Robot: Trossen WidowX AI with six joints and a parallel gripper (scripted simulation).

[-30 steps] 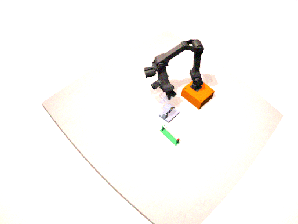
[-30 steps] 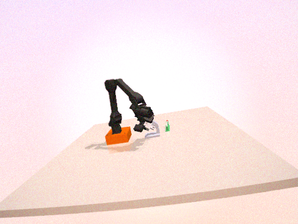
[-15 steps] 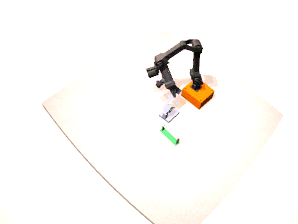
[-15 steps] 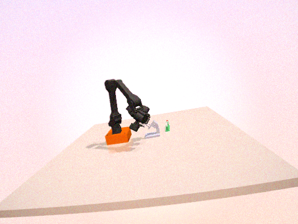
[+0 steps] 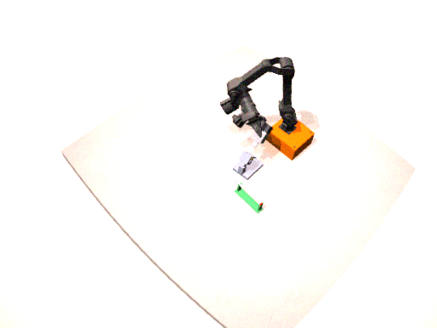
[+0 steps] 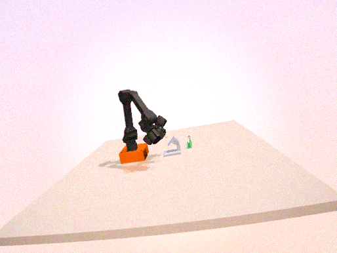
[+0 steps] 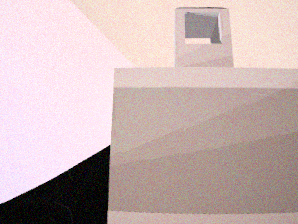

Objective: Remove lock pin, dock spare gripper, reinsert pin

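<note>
Right now the green cradle is 18 cm ahead of my gripper tip, 13 cm below it and 10 cm to the left of it. Also, from my gripper tip: pale grey mount 10 cm below, 7 cm ahead, 1 cm to the right; then spare gripper 1 cm to the right.
</note>
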